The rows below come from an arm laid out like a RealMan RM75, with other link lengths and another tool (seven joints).
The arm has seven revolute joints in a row. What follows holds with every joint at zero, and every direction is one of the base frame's. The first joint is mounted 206.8 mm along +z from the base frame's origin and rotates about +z. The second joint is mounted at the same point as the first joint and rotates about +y. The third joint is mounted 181.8 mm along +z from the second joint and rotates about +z. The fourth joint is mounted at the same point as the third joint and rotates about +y. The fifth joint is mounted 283.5 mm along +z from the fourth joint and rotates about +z. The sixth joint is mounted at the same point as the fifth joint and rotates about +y. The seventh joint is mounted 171.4 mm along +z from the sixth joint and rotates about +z. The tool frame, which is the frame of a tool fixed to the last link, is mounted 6 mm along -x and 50 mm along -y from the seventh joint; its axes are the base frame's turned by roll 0, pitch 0.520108 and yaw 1.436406 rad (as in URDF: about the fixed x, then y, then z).
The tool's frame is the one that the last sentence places.
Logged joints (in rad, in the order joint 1, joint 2, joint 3, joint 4, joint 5, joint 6, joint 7), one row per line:
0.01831, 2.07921, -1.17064, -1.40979, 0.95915, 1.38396, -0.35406
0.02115, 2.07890, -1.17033, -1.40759, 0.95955, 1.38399, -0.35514
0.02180, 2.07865, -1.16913, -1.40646, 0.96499, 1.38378, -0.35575
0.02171, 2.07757, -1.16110, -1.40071, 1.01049, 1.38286, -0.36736
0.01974, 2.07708, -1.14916, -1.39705, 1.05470, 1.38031, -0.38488
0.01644, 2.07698, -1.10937, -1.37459, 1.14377, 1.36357, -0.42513
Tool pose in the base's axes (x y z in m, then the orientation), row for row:
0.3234, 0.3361, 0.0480, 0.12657, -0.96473, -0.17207, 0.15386
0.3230, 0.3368, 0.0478, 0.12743, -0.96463, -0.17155, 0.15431
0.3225, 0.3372, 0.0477, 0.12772, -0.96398, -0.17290, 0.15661
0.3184, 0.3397, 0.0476, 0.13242, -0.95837, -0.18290, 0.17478
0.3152, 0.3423, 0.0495, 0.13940, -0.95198, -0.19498, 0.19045
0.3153, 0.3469, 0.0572, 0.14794, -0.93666, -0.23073, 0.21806
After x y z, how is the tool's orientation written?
As a quaternion, x y z w.
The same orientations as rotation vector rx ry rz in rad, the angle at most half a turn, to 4 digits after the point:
0.3628, -2.7657, -0.4933
0.3652, -2.7647, -0.4917
0.3656, -2.7593, -0.4949
0.3753, -2.7159, -0.5183
0.3917, -2.6749, -0.5479
0.4096, -2.5932, -0.6388

